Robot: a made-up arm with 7 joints. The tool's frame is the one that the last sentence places.
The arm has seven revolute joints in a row. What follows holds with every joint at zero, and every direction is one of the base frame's. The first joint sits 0.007 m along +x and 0.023 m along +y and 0.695 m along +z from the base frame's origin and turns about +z. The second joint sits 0.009 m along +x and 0.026 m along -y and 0.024 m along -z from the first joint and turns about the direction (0, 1, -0.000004). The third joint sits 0.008 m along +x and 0.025 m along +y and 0.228 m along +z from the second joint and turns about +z. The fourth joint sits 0.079 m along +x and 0.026 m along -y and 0.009 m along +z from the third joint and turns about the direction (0, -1, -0.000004). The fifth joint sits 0.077 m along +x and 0.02 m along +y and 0.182 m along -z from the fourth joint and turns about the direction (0, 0.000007, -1). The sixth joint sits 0.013 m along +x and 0.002 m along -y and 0.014 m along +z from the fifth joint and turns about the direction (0, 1, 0.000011). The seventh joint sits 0.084 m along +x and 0.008 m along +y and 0.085 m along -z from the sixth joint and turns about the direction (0, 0.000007, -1). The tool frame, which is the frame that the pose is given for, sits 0.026 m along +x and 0.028 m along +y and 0.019 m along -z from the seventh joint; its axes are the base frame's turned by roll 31.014, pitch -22.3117 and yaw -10.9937 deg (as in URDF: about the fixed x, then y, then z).
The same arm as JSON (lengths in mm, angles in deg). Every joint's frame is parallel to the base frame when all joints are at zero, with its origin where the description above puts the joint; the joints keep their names.
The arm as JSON. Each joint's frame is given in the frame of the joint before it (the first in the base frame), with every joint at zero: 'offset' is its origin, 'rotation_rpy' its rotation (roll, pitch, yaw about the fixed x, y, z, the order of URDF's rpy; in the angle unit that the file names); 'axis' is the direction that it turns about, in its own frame. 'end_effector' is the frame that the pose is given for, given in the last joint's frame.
{"length_unit": "mm", "angle_unit": "deg", "chain": [
  {"id": "joint 1", "offset": [7.0, 23.0, 695.0], "rotation_rpy": [0.0, 0.0, 0.0], "axis": [0.0, 0.0, 1.0]},
  {"id": "joint 2", "offset": [9.0, -26.0, -24.0], "rotation_rpy": [0.0, 0.0, 0.0], "axis": [0.0, 1.0, 0.0]},
  {"id": "joint 3", "offset": [8.0, 25.0, 228.0], "rotation_rpy": [0.0, 0.0, 0.0], "axis": [0.0, 0.0, 1.0]},
  {"id": "joint 4", "offset": [79.0, -26.0, 9.0], "rotation_rpy": [0.0, 0.0, 0.0], "axis": [0.0, -1.0, 0.0]},
  {"id": "joint 5", "offset": [77.0, 20.0, -182.0], "rotation_rpy": [0.0, 0.0, 0.0], "axis": [0.0, 0.0, -1.0]},
  {"id": "joint 6", "offset": [13.0, -2.0, 14.0], "rotation_rpy": [0.0, 0.0, 0.0], "axis": [0.0, 1.0, 0.0]},
  {"id": "joint 7", "offset": [84.0, 8.0, -85.0], "rotation_rpy": [0.0, 0.0, 0.0], "axis": [0.0, 0.0, -1.0]}
], "end_effector": {"offset": [26.0, 28.0, -19.0], "rotation_rpy": [31.01, -22.31, -10.99]}}

